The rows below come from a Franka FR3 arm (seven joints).
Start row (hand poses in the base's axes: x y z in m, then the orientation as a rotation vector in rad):
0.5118 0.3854 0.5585 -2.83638 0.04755 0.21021
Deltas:
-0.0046 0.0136 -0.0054 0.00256 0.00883 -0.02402
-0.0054 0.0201 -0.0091 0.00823 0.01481 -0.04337
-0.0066 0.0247 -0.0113 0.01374 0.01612 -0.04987
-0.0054 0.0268 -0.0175 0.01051 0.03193 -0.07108
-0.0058 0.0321 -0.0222 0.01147 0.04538 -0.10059
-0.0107 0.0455 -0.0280 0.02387 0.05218 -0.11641
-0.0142 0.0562 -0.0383 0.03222 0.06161 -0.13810
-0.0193 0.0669 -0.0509 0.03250 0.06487 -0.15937
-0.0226 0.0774 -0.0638 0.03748 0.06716 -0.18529
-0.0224 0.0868 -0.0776 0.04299 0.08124 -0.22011
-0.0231 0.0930 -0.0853 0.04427 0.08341 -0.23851
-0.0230 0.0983 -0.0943 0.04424 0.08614 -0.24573
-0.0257 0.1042 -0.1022 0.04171 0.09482 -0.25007
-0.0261 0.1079 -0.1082 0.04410 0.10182 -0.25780
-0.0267 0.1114 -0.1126 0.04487 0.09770 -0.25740
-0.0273 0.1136 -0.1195 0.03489 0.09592 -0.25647
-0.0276 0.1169 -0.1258 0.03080 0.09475 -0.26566
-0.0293 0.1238 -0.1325 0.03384 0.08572 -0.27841
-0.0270 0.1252 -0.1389 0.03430 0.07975 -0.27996
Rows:
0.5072 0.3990 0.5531 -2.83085 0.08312 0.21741
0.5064 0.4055 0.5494 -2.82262 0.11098 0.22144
0.5052 0.4101 0.5472 -2.81630 0.11967 0.22166
0.5064 0.4122 0.5410 -2.81526 0.15335 0.23946
0.5060 0.4175 0.5363 -2.80872 0.19754 0.25186
0.5011 0.4309 0.5305 -2.79326 0.21915 0.25733
0.4976 0.4416 0.5202 -2.78033 0.24999 0.26532
0.4925 0.4523 0.5076 -2.77591 0.28023 0.26512
0.4892 0.4628 0.4947 -2.76582 0.31577 0.26227
0.4894 0.4722 0.4809 -2.75125 0.36577 0.27376
0.4887 0.4784 0.4732 -2.74557 0.39131 0.27254
0.4888 0.4837 0.4642 -2.74353 0.40182 0.27470
0.4861 0.4896 0.4563 -2.74368 0.41014 0.28590
0.4857 0.4933 0.4503 -2.73844 0.42170 0.29372
0.4851 0.4968 0.4459 -2.73842 0.42013 0.28805
0.4845 0.4990 0.4390 -2.74862 0.42066 0.28635
0.4842 0.5023 0.4327 -2.75053 0.43398 0.28285
0.4825 0.5092 0.4260 -2.74571 0.44897 0.26721
0.4848 0.5106 0.4196 -2.74572 0.44975 0.25853

